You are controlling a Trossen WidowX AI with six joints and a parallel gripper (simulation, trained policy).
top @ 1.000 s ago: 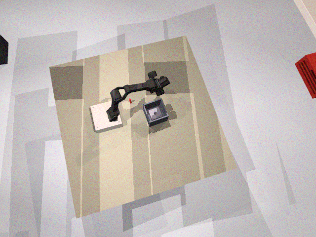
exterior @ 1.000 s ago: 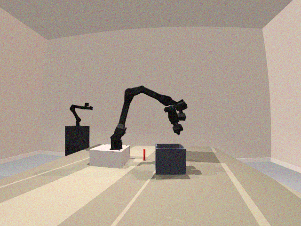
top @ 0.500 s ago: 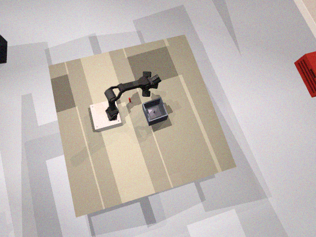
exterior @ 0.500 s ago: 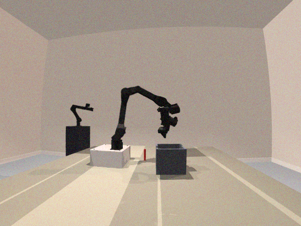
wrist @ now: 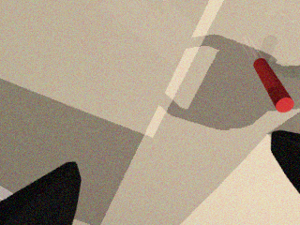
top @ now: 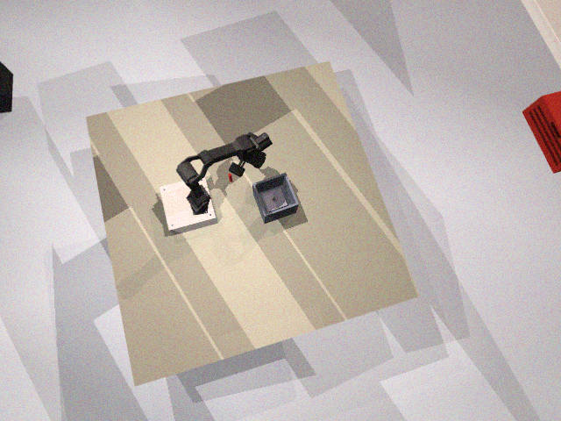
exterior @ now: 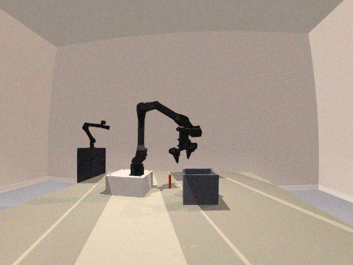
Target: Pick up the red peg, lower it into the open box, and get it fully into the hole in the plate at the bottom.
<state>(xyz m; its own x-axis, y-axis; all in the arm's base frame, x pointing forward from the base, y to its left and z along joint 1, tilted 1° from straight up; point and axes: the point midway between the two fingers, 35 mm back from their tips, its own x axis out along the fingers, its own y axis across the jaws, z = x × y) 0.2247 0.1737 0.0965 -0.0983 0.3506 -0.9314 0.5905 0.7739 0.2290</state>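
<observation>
Right now the red peg is 12 cm below my gripper tip, 7 cm behind it and 4 cm to the right of it.
</observation>
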